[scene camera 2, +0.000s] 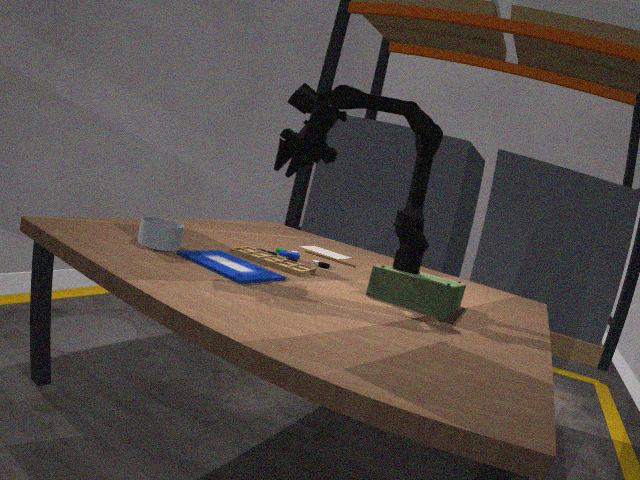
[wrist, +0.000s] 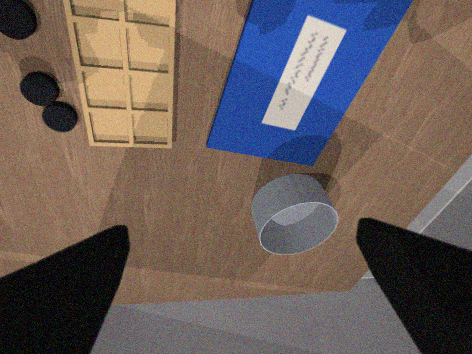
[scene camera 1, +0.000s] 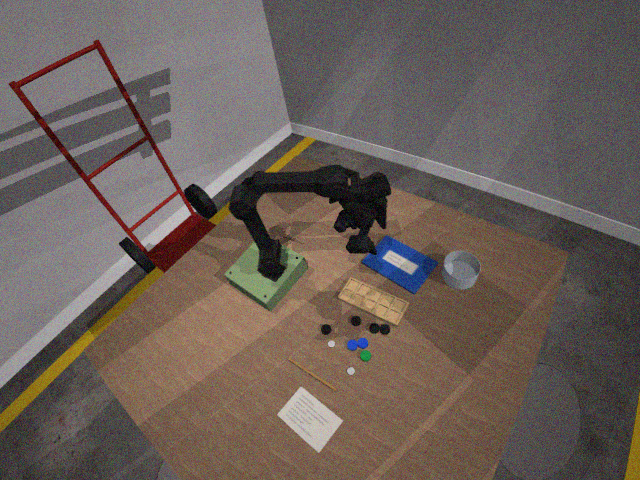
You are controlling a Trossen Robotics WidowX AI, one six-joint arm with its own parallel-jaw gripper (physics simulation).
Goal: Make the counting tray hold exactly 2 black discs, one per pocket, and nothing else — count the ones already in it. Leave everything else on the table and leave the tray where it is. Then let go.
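Note:
The wooden counting tray [scene camera 1: 368, 310] [scene camera 2: 310, 272] [wrist: 172, 90] lies flat on the table; no disc shows in its visible pockets. Black discs lie beside it on the table: one on the left [scene camera 1: 326, 329], one in the middle [scene camera 1: 355, 320] [wrist: 17, 19], and two close together, a first disc [scene camera 1: 374, 328] [wrist: 39, 88] and a second disc [scene camera 1: 384, 329] [wrist: 60, 116], near the tray's far-right end in scene camera 1. My gripper [scene camera 1: 378, 240] [scene camera 2: 282, 172] [wrist: 245, 232] is open and empty, high above the table. In the wrist view the tray is at upper left, between the black discs and the blue folder.
The blue folder [scene camera 1: 423, 263] [scene camera 2: 206, 266] [wrist: 240, 100] and a grey round bowl [scene camera 1: 461, 270] [scene camera 2: 160, 235] [wrist: 280, 200] stand beyond the tray. Two blue discs [scene camera 1: 352, 345] [scene camera 1: 362, 343], a green disc [scene camera 1: 366, 355], two white discs [scene camera 1: 331, 343] [scene camera 1: 351, 370], a thin stick [scene camera 1: 311, 373] and a paper [scene camera 1: 310, 418] [scene camera 2: 325, 252] lie in front.

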